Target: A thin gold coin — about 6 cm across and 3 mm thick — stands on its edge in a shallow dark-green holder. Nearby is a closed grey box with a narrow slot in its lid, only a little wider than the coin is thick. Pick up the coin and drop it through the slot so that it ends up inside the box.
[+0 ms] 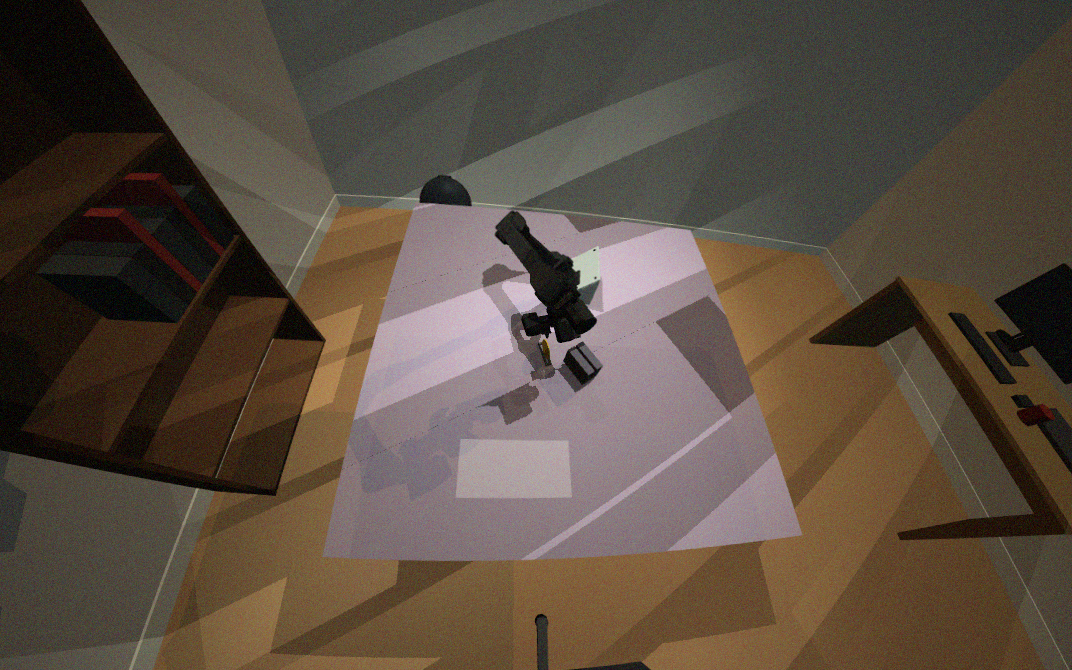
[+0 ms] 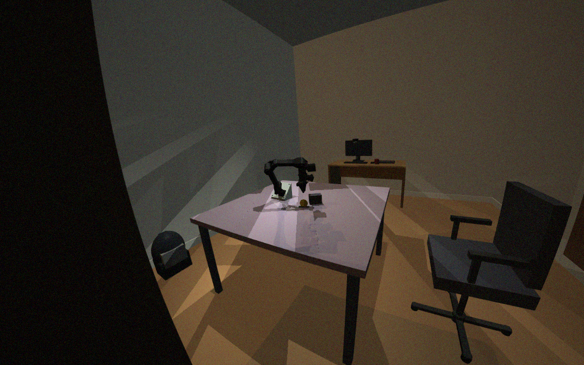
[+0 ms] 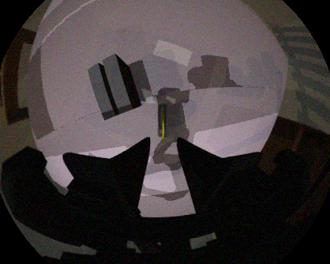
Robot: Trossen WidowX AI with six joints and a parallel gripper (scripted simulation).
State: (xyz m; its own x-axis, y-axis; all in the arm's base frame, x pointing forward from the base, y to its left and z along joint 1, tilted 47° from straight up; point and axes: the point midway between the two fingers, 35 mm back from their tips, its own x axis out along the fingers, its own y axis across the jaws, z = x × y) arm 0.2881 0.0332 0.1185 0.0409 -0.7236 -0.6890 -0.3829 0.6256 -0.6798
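Right now my gripper tip is 9 cm above the gold coin and 1 cm past it.
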